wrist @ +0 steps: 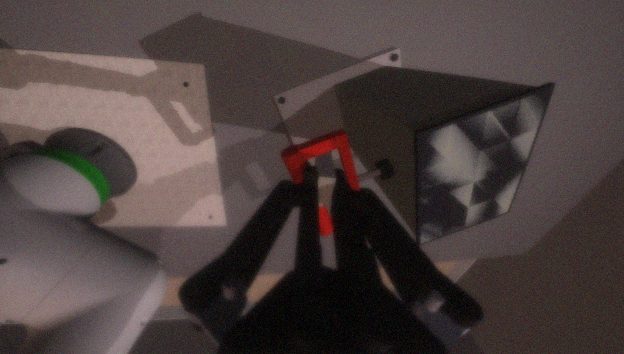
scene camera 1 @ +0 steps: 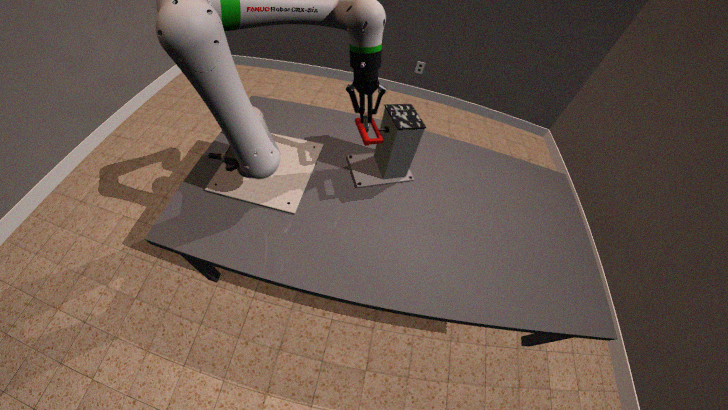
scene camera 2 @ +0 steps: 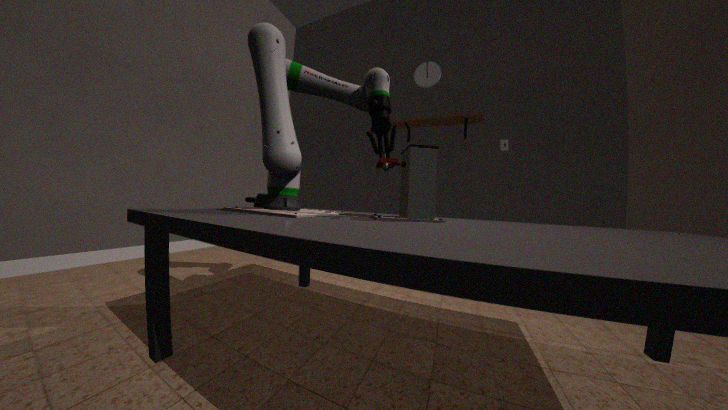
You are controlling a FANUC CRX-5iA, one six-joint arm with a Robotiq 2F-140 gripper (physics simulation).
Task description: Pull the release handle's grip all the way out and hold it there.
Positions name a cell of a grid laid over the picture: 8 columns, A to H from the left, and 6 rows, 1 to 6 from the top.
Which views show my gripper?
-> The wrist view, scene camera 1 and scene camera 2: all of them.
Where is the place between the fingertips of my gripper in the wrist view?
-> At E3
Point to a bolted base plate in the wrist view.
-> At D2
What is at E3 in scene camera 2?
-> My gripper.
